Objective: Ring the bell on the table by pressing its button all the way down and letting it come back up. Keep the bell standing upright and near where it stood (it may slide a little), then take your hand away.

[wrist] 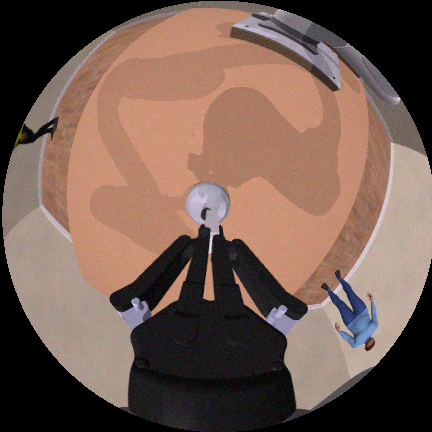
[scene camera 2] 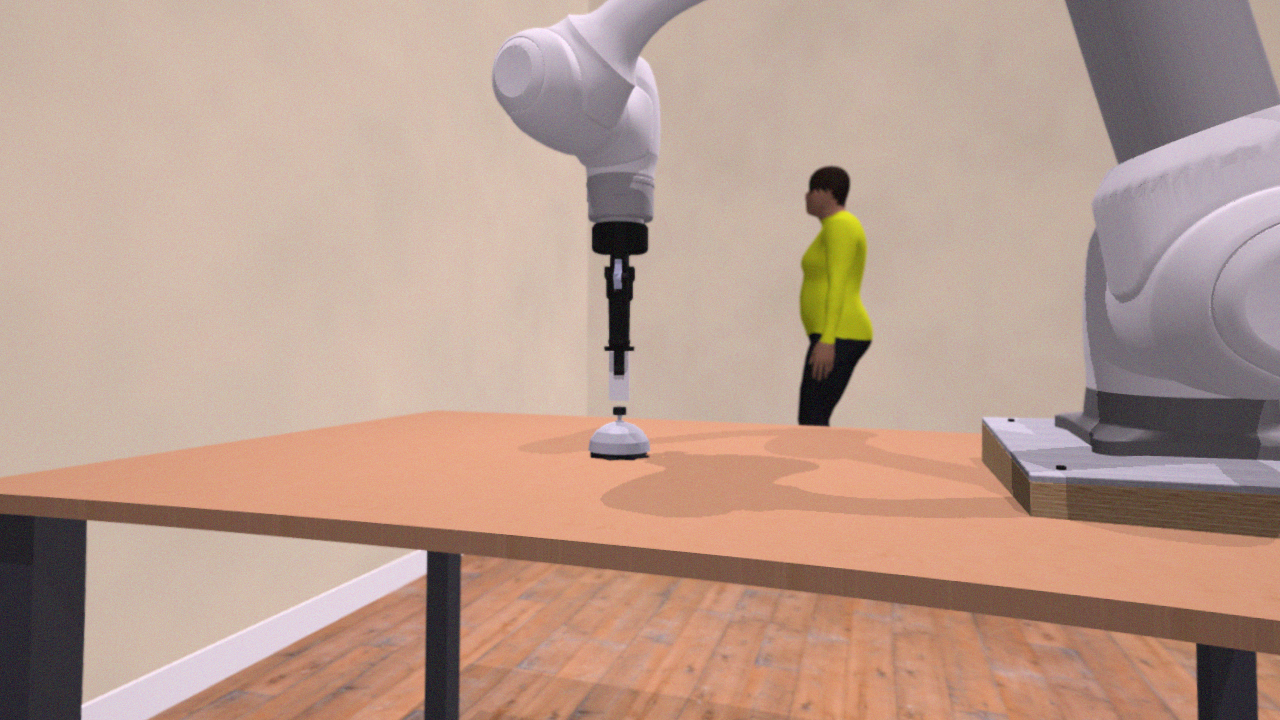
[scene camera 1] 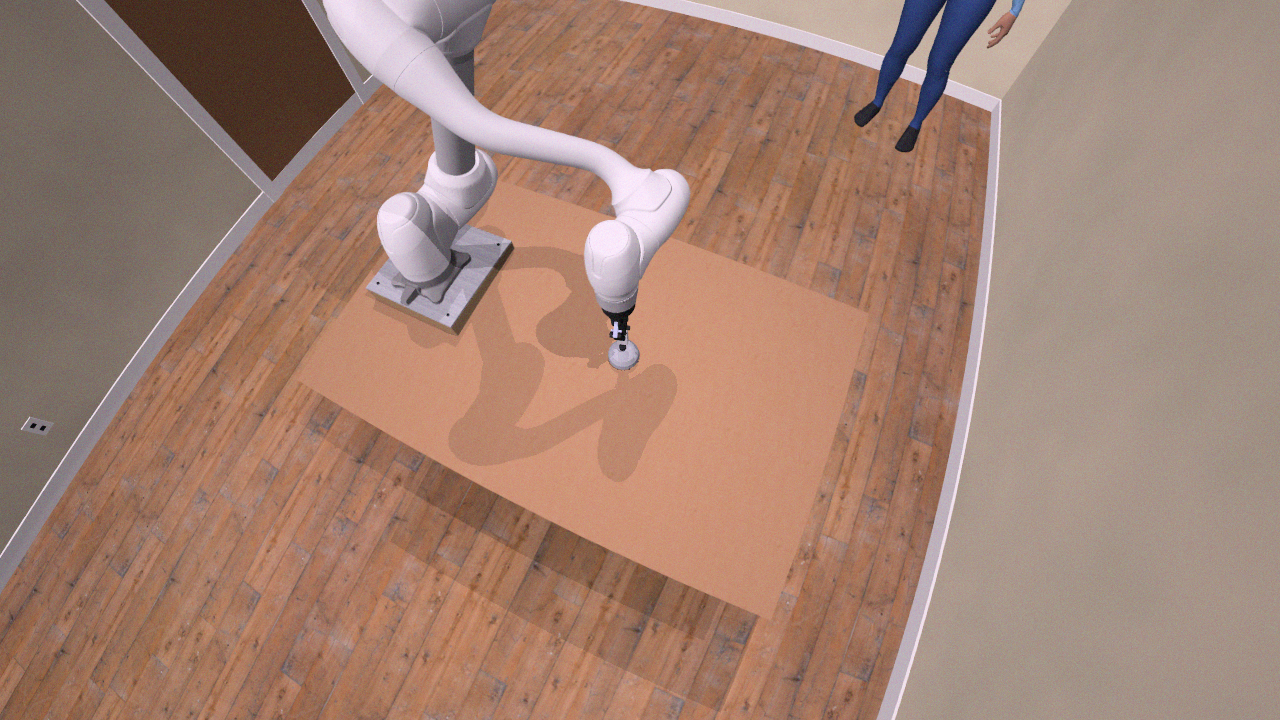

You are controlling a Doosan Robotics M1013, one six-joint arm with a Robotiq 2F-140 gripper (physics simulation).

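Frame: origin at the arm's base, x ahead, y left, z up, level; millimetres.
Seen in the pictures: gripper, fingertip midpoint: (wrist: 210, 218) (scene camera 2: 619, 400) (scene camera 1: 623, 341); arm's base at its link origin: (scene camera 2: 1174, 440) (scene camera 1: 431, 271).
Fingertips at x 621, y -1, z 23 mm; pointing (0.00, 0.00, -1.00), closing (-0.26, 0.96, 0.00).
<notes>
Offsets run from my fingertips to a thing's top centre. Level surfaces: height alone.
The bell @[dz -10, dx +2, dy -7 mm] (scene camera 1: 622, 357) (scene camera 2: 618, 439) (wrist: 204, 195) is a small silver-white dome on a dark base, standing upright on the table @[dz -76 mm] (scene camera 1: 716, 501) (scene camera 2: 295, 483) (wrist: 150, 145). Its black button @[dz -10, dx +2, dy -7 mm] (scene camera 2: 619, 411) (wrist: 205, 214) stands up on a thin stem above the dome. My gripper (scene camera 2: 618, 396) (wrist: 210, 218) is shut and empty and points straight down. In scene camera 2 its pale fingertips are directly above the button, with a small gap between them. In the wrist view the fingertips hide part of the button and dome.
The arm's base plate (scene camera 1: 483, 259) (scene camera 2: 1154, 501) (wrist: 285, 50) is fixed on the table to one side of the bell. A person in yellow (scene camera 2: 836, 277) stands beyond the table, and a person in blue (scene camera 1: 930, 62) (wrist: 357, 320) stands on the floor near a wall.
</notes>
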